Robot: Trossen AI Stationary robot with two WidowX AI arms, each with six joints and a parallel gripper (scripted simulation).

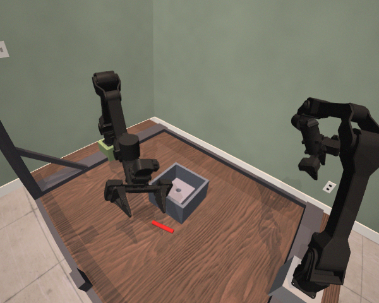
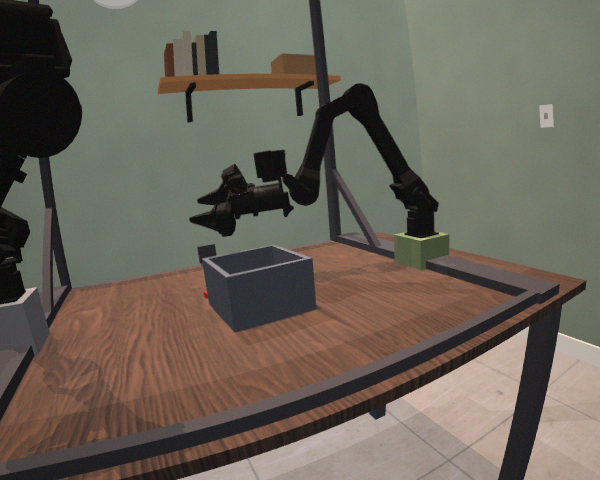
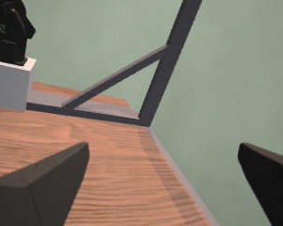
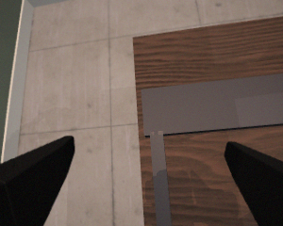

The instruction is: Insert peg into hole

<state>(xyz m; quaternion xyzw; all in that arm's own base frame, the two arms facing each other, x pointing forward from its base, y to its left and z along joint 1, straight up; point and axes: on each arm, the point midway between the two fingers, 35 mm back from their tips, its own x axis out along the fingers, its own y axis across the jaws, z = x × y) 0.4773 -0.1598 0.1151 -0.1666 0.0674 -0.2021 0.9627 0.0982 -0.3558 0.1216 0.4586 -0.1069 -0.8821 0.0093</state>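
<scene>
Right now the red peg is 45 cm behind my right hand, 33 cm to the left of it and 21 cm below it. The rest, counted from my right hand: light plate (38 cm to the left, 32 cm behind, 17 cm below); then box (38 cm to the left, 32 cm behind, 19 cm below).
</scene>
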